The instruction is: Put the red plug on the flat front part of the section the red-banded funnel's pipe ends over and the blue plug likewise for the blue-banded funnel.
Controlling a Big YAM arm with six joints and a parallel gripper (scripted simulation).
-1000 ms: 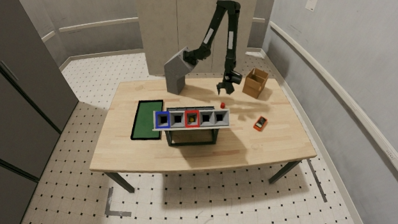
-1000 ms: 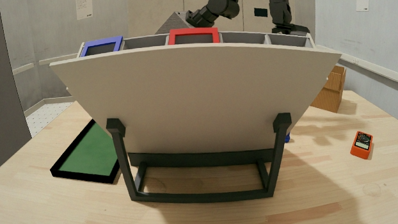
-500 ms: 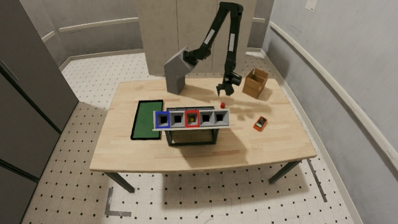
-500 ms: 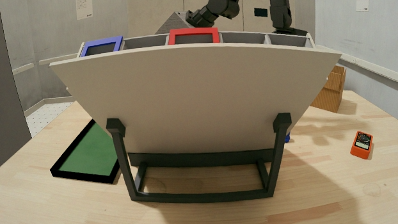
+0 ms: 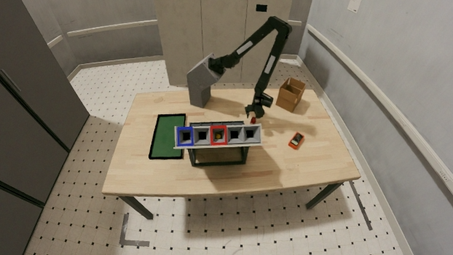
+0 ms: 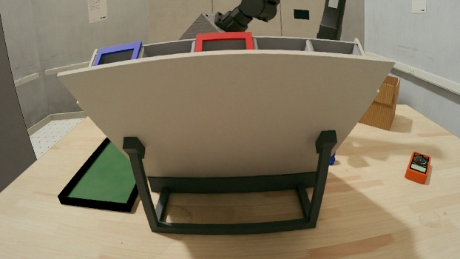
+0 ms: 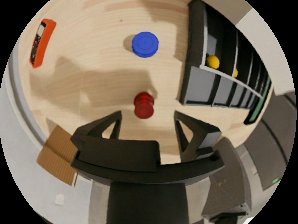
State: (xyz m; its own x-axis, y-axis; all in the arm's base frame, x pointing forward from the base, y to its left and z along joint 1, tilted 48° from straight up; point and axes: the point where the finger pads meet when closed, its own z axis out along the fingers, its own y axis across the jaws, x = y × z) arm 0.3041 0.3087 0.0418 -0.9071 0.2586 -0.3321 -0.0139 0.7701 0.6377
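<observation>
Right now my hand is 30 mm above the red plug and 10 mm to the right of it. The rest, counted from my hand: pale cover (260 mm to the right, 220 mm ahead, 160 mm above); orange device (280 mm to the left, 200 mm ahead, 30 mm below); blue plug (100 mm ahead, 30 mm below).
</observation>
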